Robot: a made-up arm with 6 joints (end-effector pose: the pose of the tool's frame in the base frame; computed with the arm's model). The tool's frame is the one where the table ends. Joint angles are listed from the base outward.
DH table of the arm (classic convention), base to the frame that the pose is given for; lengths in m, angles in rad. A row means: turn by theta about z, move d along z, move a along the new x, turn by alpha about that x. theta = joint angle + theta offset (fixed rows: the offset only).
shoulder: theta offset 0; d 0.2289; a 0; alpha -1.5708
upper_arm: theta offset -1.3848; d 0; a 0.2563; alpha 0
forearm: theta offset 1.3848; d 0; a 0.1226; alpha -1.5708
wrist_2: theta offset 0; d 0.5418; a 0; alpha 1.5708
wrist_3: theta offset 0; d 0; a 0.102; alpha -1.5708
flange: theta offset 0; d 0.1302; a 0; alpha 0
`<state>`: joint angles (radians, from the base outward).
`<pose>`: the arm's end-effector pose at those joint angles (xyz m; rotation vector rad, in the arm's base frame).
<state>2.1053 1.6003 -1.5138 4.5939 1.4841 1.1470</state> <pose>-0.0649 0.3453 -0.4900 0.3790 1.7977 1.2562</pose>
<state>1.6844 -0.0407 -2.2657 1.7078 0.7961 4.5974</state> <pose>-0.0753 0.4706 1.0492 0.0871 -1.0411 -0.9840</pose>
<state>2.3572 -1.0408 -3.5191 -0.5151 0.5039 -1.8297</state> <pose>0.6366 -0.6537 0.3603 -1.1748 0.7920 -2.6109</pose>
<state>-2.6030 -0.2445 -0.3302 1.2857 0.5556 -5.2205</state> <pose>-0.4175 -0.2294 -0.0386 1.9206 1.7705 -0.6317</pose>
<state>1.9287 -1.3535 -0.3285 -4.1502 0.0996 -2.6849</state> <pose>-0.0816 0.4320 0.4800 -0.4342 -1.4988 -1.3767</pose>
